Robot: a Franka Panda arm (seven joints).
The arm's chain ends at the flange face. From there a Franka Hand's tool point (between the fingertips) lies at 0.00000 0.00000 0.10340 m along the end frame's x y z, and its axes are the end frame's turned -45 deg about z.
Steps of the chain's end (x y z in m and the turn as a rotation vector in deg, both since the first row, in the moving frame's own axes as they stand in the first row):
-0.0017, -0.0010, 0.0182, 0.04, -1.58, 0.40
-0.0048, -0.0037, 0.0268, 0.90, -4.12, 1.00
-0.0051, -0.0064, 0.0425, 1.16, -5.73, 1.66
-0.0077, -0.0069, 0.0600, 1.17, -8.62, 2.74
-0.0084, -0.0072, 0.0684, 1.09, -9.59, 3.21
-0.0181, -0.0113, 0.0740, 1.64, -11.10, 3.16
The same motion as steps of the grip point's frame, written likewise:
-0.0025, -0.0040, 0.0182, 1.15, -1.09, 0.40
-0.0048, -0.0124, 0.0265, 3.55, -2.28, 1.00
-0.0048, -0.0170, 0.0420, 4.87, -3.23, 1.66
-0.0097, -0.0230, 0.0588, 6.92, -5.27, 2.74
-0.0113, -0.0249, 0.0669, 7.55, -6.01, 3.21
-0.0164, -0.0373, 0.0720, 9.01, -6.69, 3.16

